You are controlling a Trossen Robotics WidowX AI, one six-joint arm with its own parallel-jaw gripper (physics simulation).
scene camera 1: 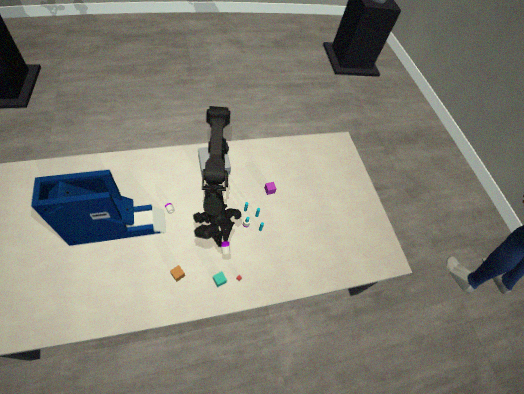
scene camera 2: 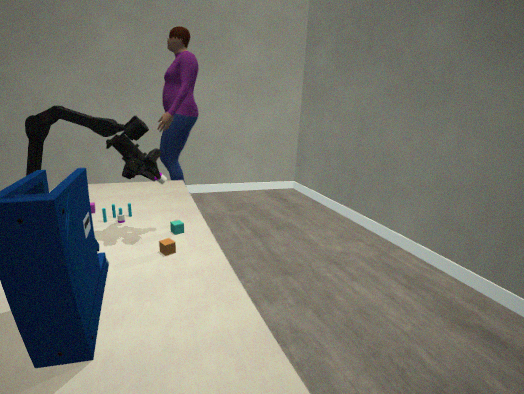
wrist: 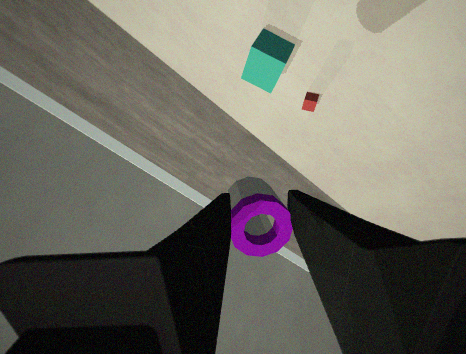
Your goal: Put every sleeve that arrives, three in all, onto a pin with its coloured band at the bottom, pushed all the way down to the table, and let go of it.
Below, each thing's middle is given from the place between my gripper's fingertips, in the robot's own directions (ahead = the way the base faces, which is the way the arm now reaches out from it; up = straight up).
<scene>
Now: the teal cube [wrist: 269, 53] 19 cm below my hand, 7 cm ahead of it and 1 cm to the right of it. Round my hand: blue dispenser [scene camera 2: 59, 289] 41 cm to the right, 19 cm behind, 5 cm below.
</scene>
